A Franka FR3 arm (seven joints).
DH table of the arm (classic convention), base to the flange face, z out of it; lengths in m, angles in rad. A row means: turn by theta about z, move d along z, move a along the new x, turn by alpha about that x. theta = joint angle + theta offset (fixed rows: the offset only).
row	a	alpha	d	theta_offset
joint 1	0	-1.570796	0.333	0
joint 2	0	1.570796	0	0
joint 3	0.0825	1.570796	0.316	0
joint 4	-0.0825	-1.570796	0	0
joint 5	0	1.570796	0.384	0
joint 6	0.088	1.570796	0	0
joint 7	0	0	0.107	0
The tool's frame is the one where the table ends.
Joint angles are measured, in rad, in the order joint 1, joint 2, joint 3, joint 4, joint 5, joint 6, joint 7. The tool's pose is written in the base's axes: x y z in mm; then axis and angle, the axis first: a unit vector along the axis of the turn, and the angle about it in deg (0 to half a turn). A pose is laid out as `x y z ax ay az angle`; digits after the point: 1 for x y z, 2 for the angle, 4 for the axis.
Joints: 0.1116 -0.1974 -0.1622 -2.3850 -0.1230 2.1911 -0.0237
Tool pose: 467.7 -28.7 396.4 0.9997 0.0238 -0.0002 176.08
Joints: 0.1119 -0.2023 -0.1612 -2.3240 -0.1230 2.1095 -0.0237
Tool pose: 473.9 -30.4 419.2 0.9997 0.0209 -0.0081 175.86
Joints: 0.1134 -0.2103 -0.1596 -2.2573 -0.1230 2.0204 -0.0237
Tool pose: 478.5 -31.4 446.1 0.9997 0.0183 -0.0154 175.66
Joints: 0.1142 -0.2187 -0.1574 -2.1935 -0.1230 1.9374 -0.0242
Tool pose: 481.1 -32.2 472.9 0.9997 0.0159 -0.0209 175.50
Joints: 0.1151 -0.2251 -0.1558 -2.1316 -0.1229 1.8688 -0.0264
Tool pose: 483.3 -33.0 499.4 0.9997 0.0144 -0.0211 175.37
